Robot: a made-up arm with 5 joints.
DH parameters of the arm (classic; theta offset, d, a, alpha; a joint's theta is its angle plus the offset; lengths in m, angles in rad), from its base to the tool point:
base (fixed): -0.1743 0 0.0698 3.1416
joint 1: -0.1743 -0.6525 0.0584 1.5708
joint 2: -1.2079 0 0.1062 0
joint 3: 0.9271 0 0.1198 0
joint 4: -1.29 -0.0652 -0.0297 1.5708
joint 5: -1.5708 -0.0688 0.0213 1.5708
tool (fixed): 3.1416 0.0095 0 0
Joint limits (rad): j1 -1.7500..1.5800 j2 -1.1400..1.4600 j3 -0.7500..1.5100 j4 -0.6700..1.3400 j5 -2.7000..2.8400
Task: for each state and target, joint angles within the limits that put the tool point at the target. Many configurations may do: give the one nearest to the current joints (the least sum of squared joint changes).
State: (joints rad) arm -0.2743 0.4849 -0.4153 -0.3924 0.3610
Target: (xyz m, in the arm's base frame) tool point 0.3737 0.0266 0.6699
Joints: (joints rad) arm -0.4177 0.3027 0.0580 0.0319 0.2889
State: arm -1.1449 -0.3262 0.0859 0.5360 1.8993
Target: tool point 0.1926 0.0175 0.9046
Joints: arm -0.8019 -0.7419 -0.2927 0.3651 1.8516
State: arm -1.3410 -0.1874 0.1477 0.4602 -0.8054
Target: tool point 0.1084 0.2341 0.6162
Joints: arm -1.7061 0.2826 0.2947 0.3274 -0.8326
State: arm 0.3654 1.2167 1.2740 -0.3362 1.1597
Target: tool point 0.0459 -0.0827 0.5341
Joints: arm 0.3666 1.3691 1.4426 -0.2786 1.5993
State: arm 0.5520 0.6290 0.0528 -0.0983 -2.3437
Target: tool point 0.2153 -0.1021 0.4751
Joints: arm 0.2936 1.1378 0.4008 -0.0237 -2.3204
